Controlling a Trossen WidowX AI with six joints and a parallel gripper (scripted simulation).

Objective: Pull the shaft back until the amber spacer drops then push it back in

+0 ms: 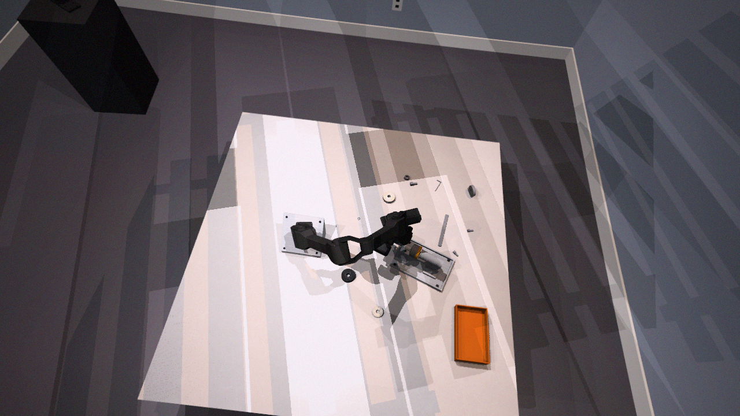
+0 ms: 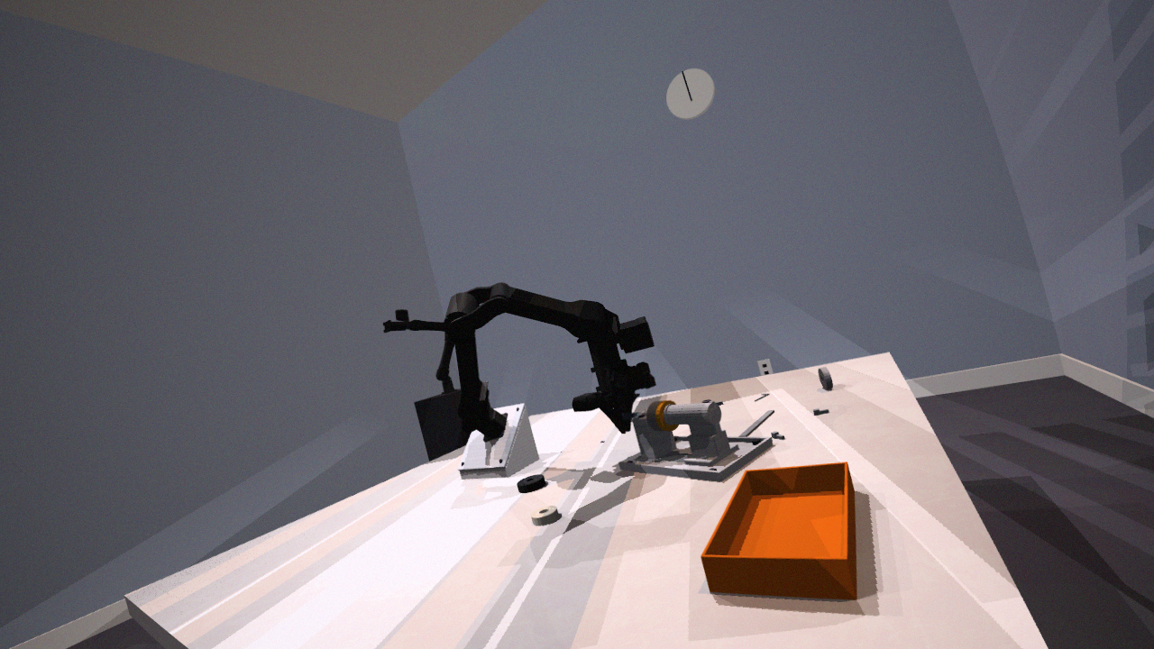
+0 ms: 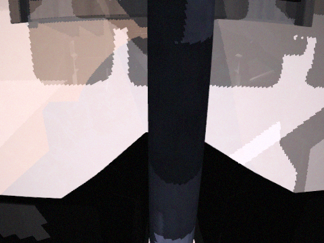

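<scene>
The dark shaft is 6 cm ahead of my gripper tip, 3 cm to the right of it and 3 cm above it. Round my gripper tip: amber spacer (12 cm ahead, 6 cm to the right, 3 cm above); black disc (16 cm behind, 14 cm to the right, 4 cm below); grey shaft fixture (15 cm ahead, 7 cm to the right).
</scene>
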